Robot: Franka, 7 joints.
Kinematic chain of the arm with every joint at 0, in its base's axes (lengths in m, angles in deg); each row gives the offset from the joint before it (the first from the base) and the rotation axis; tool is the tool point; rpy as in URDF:
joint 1: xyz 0 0 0.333 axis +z
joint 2: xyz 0 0 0 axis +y
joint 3: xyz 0 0 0.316 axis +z
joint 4: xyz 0.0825 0 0 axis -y
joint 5: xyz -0.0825 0 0.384 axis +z
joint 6: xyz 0 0 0 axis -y
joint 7: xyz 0.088 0 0 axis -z
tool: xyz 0 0 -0.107 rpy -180 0 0
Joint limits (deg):
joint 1: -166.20..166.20
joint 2: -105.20..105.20
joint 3: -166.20..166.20
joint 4: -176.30..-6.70
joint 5: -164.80..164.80
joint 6: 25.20..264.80
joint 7: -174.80..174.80
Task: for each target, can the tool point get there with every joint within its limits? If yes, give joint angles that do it. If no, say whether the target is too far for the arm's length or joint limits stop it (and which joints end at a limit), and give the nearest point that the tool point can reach.
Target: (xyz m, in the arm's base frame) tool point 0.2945 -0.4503 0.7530
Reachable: yes | joints 16.41 11.79 -97.22 -86.26 -82.70 212.21 -83.23
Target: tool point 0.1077 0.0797 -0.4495
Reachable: no: joint limits stop it (at a limit: joint 2) | nearest point 0.1277 0.0945 -0.3460 | short by 0.106 m
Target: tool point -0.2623 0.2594 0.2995
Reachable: yes | joints -96.96 -12.26 -112.47 -163.58 46.01 238.02 15.60
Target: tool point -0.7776 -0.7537 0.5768
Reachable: no: too far | nearest point -0.6010 -0.5825 0.5214 | short by 0.252 m
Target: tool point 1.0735 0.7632 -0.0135
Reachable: no: too far | nearest point 0.6762 0.4807 0.1147 | short by 0.504 m
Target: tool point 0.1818 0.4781 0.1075
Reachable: yes | joints 42.11 46.06 18.91 -132.95 -29.48 213.52 -4.97
